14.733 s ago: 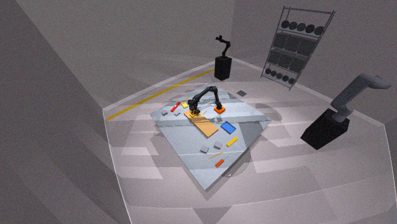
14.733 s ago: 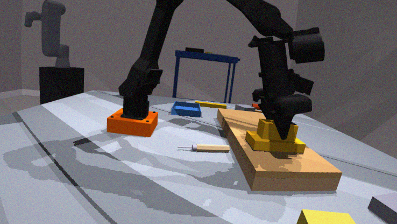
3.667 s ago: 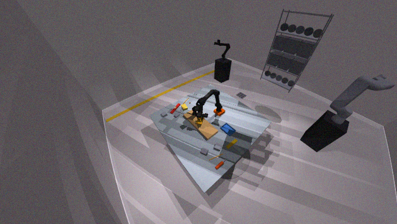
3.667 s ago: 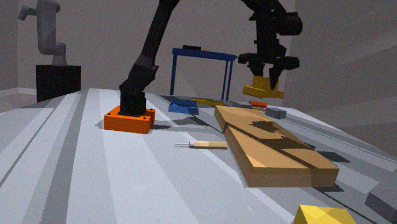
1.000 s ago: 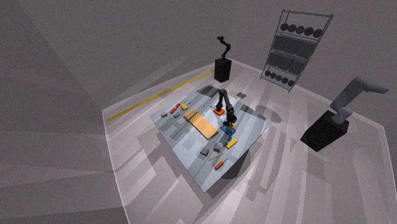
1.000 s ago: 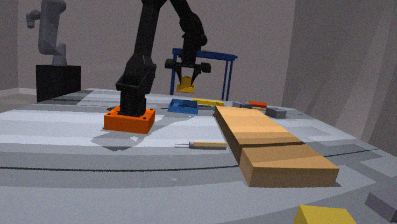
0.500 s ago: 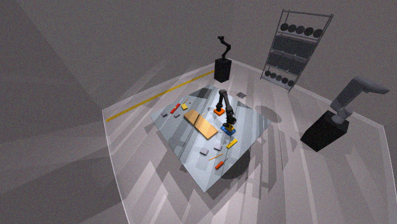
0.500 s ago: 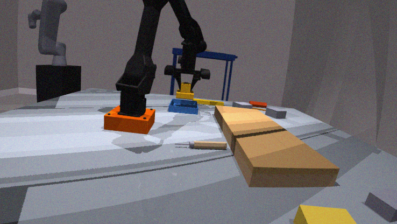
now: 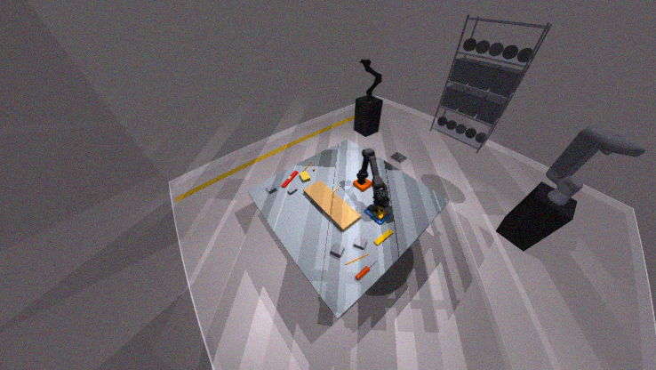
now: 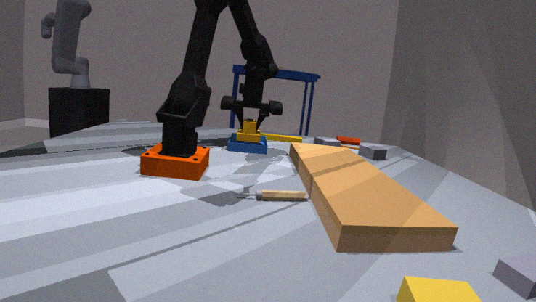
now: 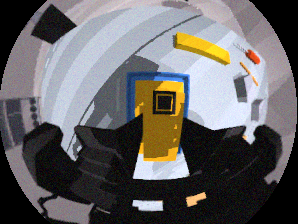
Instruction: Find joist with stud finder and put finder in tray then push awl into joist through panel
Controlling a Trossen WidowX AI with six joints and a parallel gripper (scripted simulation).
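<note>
Now: the blue tray 4 cm below my gripper tip and 1 cm to the right of it. Round my gripper tip: green square light: 3 cm above, 2 cm to the left; then yellow stud finder: 2 cm above, 1 cm to the left; then yellow bar: 17 cm to the left, 11 cm ahead, 4 cm below.
</note>
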